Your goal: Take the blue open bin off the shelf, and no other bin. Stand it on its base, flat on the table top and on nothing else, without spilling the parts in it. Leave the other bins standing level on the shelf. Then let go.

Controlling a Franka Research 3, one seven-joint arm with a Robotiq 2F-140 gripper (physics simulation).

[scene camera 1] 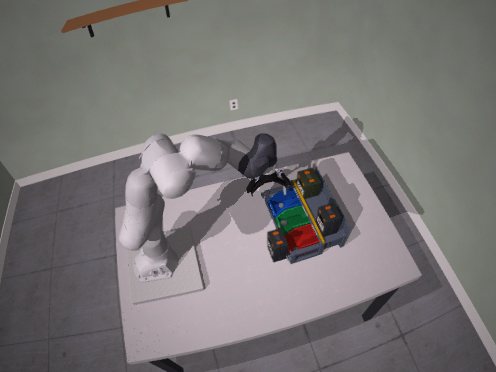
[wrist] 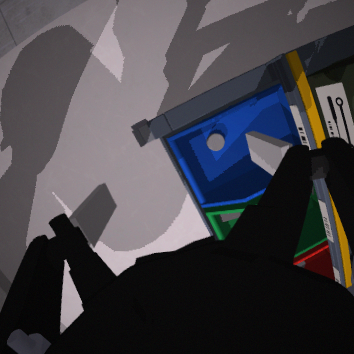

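The blue bin sits level in the shelf, at the end nearest the gripper. A grey round part lies in it. The green bin is beside it, and the red bin is beyond the green one. My gripper is wide open and empty, above the blue bin's end of the shelf. In the wrist view one fingertip overlaps the blue bin's inside near the yellow bar; the other is over the table beyond the bin's front. The finger hides part of the bin.
A yellow bar runs along the shelf behind the bins. A dark green case and a dark grey case stand behind it. Another dark case stands by the red bin's front. The table carries the shelf.
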